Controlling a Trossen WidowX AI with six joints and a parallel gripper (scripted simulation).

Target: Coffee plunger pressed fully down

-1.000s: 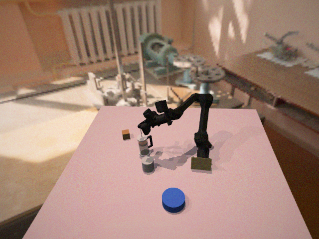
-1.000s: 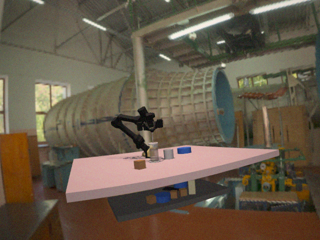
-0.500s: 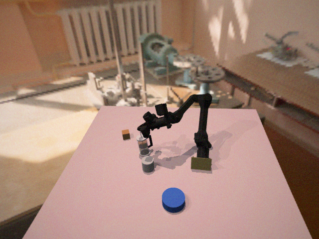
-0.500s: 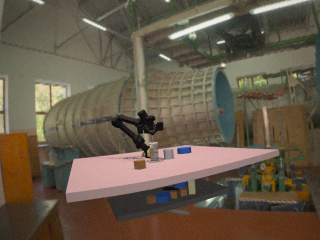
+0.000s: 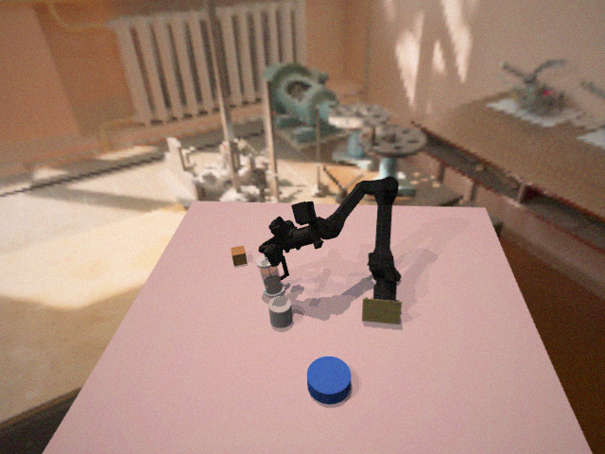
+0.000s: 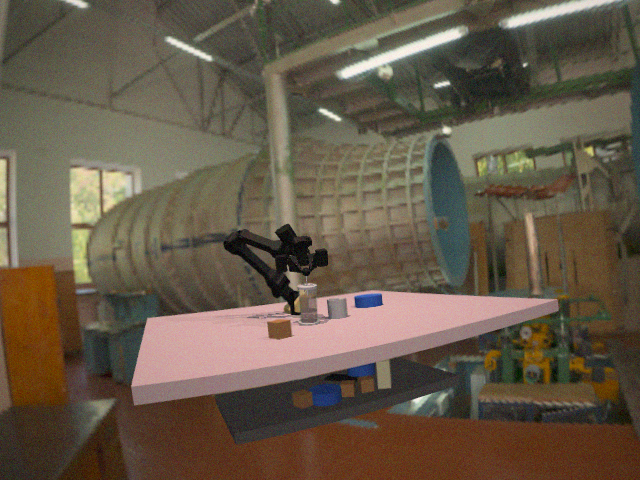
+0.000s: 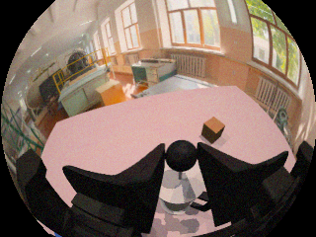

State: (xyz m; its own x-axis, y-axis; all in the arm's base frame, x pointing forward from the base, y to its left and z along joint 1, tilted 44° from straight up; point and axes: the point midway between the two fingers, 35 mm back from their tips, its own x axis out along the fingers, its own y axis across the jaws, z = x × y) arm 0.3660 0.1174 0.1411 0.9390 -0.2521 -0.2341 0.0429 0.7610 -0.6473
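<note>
Now: the glass coffee press 9 cm below my gripper tip, 3 cm behind it and 1 cm to the right of it. Also, from my gripper tip: grey cylinder 15 cm below, 12 cm to the left, 10 cm behind.
</note>
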